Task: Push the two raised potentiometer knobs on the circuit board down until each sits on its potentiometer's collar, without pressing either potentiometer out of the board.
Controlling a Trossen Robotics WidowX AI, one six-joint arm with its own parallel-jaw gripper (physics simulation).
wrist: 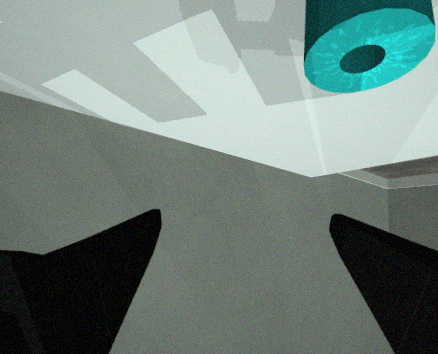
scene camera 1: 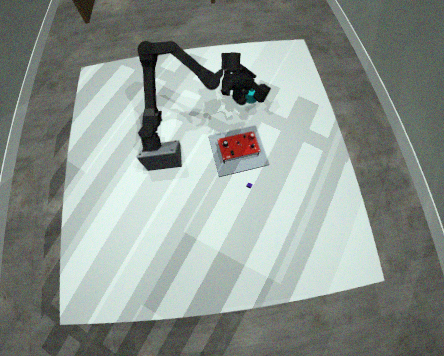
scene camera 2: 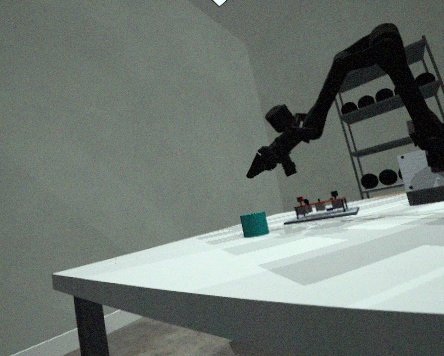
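Where they show: gripper, fingertip midpoint: (wrist: 245,219) (scene camera 1: 263,82) (scene camera 2: 248,177); arm's base, link origin: (scene camera 1: 152,148).
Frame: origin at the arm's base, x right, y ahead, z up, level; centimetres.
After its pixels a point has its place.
Observation:
The red circuit board (scene camera 1: 239,148) {z -4.4, x -1.0, y 35.4 cm} (scene camera 2: 326,202) {z -4.5, x -4.9, y 31.9 cm} is raised on legs over a grey plate (scene camera 1: 241,166) {z -8.6, x 5.4, y 36.1 cm} (scene camera 2: 322,215) {z -8.6, x -7.2, y 33.3 cm}. One potentiometer knob (scene camera 1: 225,143) {z -1.7, x -2.0, y 29.6 cm} (scene camera 2: 334,193) {z -2.4, x -3.3, y 29.3 cm}, dark, stands up near the board's end toward the arm base. The other knob (scene camera 1: 252,135) {z -1.3, x -5.2, y 40.8 cm} (scene camera 2: 300,199) {z -2.2, x -6.3, y 40.1 cm}, reddish in scene camera 2, stands up near the far end. Their gaps to the collars are too small to tell. My gripper (scene camera 1: 251,97) (scene camera 2: 270,173) (wrist: 245,219) {z 7.6, x -25.2, y 45.8 cm} is open and empty, high above the table, beyond the board in scene camera 1. The board does not show in the wrist view.
A teal cylinder (scene camera 1: 251,95) {z -3.6, x -27.6, y 42.3 cm} (scene camera 2: 254,224) {z -6.2, x -33.6, y 40.4 cm} (wrist: 410,50) {z -3.4, x -32.1, y 40.4 cm} with a dark round recess in its top stands on the table below the gripper. A small purple cube (scene camera 1: 249,185) {z -7.9, x 14.1, y 38.9 cm} lies near the grey plate. The arm base (scene camera 1: 161,158) {z 1.4, x 5.1, y 4.6 cm} is left of the board. A shelf rack (scene camera 2: 382,146) stands behind.

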